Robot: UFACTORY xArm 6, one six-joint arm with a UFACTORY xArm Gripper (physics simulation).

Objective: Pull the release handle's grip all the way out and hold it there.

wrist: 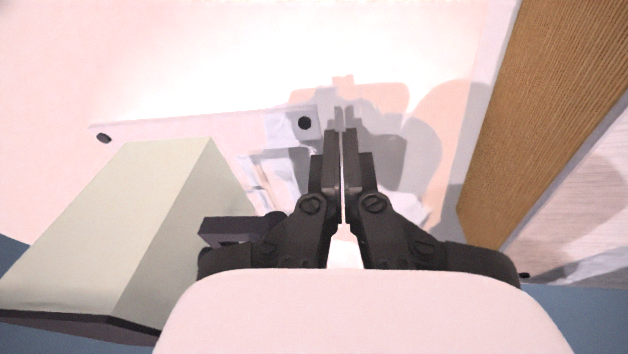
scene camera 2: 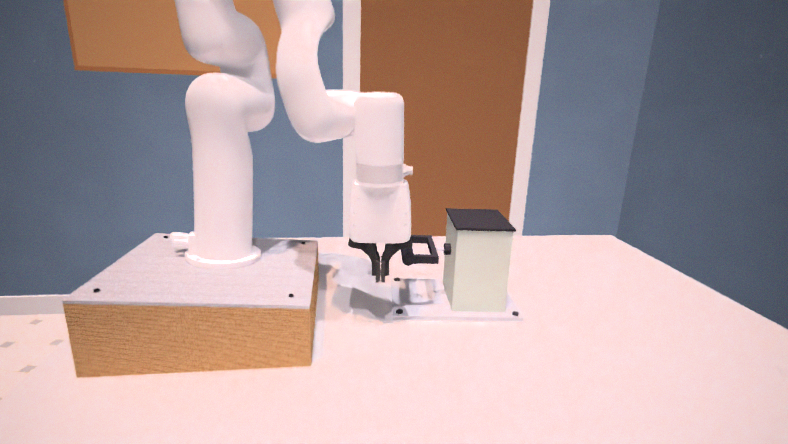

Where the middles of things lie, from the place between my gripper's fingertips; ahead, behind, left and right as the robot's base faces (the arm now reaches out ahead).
My gripper is now 15 cm short of the base plate [scene camera 2: 412,298], 11 cm to the right of it and 8 cm above it.
